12 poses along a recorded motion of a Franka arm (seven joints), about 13 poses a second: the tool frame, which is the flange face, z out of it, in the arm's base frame.
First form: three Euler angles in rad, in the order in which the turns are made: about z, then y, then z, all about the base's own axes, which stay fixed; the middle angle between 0 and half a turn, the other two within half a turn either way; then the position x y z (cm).
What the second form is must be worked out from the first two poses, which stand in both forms.
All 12 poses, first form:
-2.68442 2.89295 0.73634 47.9 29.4 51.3
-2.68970 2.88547 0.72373 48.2 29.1 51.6
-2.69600 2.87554 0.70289 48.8 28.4 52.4
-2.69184 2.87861 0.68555 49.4 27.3 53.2
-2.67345 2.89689 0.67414 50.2 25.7 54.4
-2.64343 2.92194 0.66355 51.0 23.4 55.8
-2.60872 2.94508 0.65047 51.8 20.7 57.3
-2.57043 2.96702 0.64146 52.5 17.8 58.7
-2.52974 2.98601 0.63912 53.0 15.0 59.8
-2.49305 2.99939 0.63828 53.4 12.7 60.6
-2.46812 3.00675 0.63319 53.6 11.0 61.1
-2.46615 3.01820 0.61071 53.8 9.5 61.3
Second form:
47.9 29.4 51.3 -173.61 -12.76 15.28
48.2 29.1 51.6 -173.48 -13.17 14.82
48.8 28.4 52.4 -173.30 -13.72 13.93
49.4 27.3 53.2 -173.32 -13.54 12.72
50.2 25.7 54.4 -173.57 -12.49 11.10
51.0 23.4 55.8 -173.91 -11.04 8.89
51.8 20.7 57.3 -174.22 -9.68 6.25
52.5 17.8 58.7 -174.55 -8.40 3.63
53.0 15.0 59.8 -174.85 -7.29 1.23
53.4 12.7 60.6 -175.06 -6.49 -0.87
53.6 11.0 61.1 -175.16 -6.03 -2.56
53.8 9.5 61.3 -175.57 -5.51 -3.92

